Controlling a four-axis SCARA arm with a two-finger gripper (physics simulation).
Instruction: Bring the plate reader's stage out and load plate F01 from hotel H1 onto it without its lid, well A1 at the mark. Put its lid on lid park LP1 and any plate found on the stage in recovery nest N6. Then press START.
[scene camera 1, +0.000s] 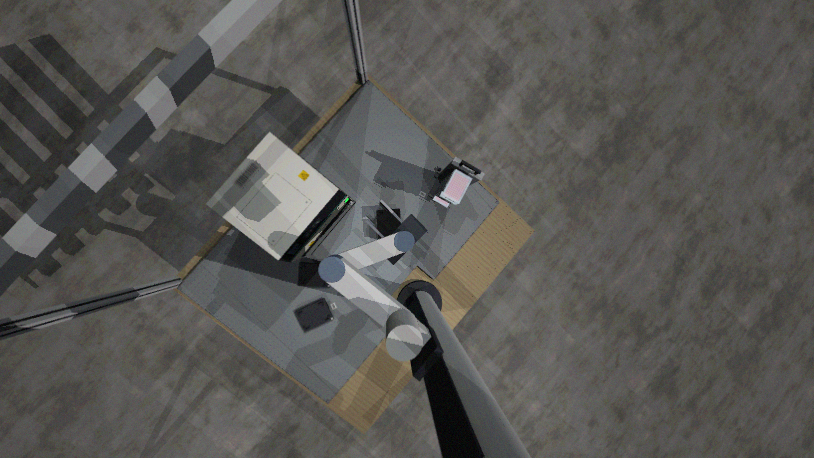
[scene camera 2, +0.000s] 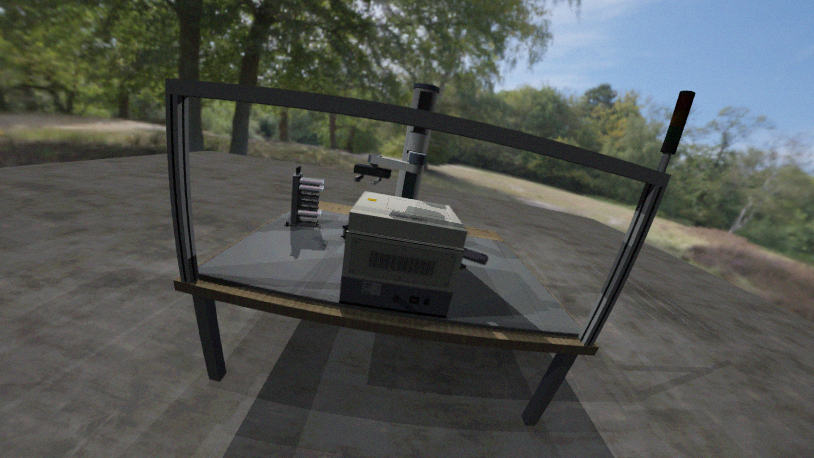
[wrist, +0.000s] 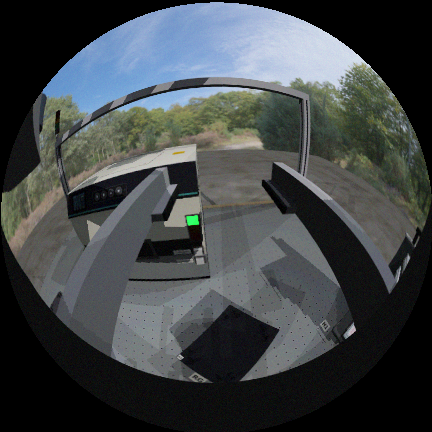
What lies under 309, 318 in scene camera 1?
A nest N6.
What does the gripper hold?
Nothing.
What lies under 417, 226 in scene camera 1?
The gripper.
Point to the gripper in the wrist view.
220, 173
